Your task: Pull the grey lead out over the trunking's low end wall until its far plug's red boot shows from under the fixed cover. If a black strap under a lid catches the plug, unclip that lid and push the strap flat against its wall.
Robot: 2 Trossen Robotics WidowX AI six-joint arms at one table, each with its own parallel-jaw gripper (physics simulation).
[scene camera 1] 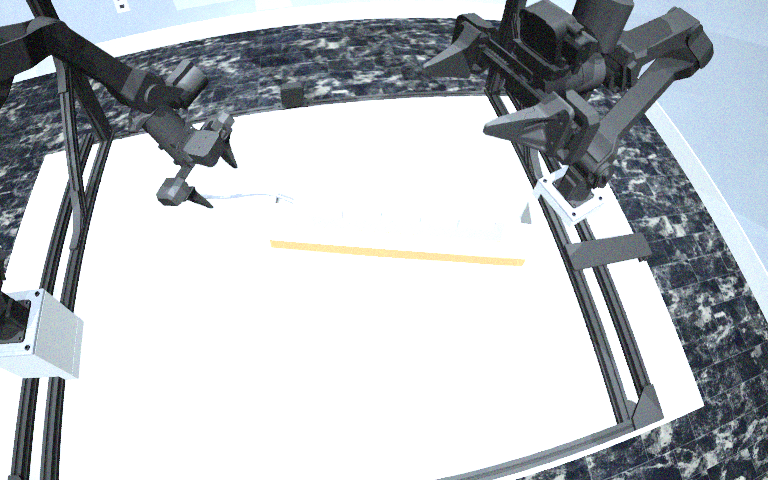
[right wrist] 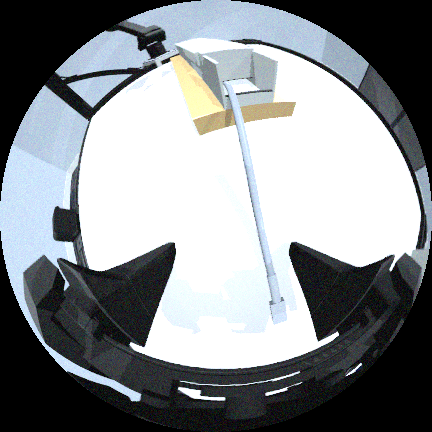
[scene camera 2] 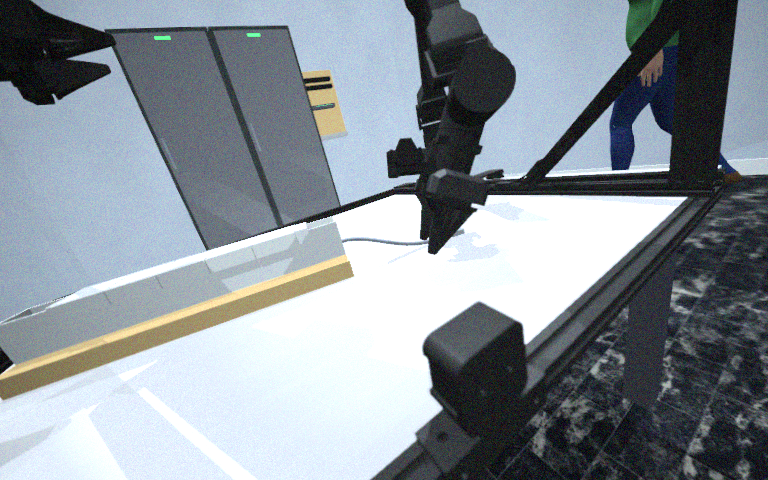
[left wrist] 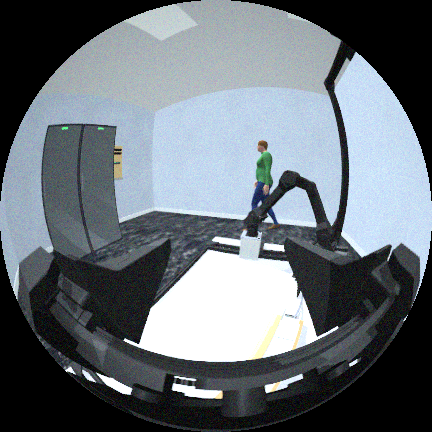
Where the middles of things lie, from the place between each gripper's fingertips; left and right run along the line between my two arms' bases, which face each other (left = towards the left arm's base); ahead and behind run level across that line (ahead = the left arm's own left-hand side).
Now: left hand 320 mm above the pale trunking (scene camera 2: 46,351), 110 mm past it and 30 mm to the right of it. Also, from my left hand: grey lead (right wrist: 240,128) 340 mm below, 170 mm behind, 70 mm to the right.
The grey lead lies 160 mm to the left of my right hand, 110 mm ahead of it and 20 mm above it. The rest, counted from my right hand: pale trunking 260 mm to the left, 180 mm ahead, 30 mm above.
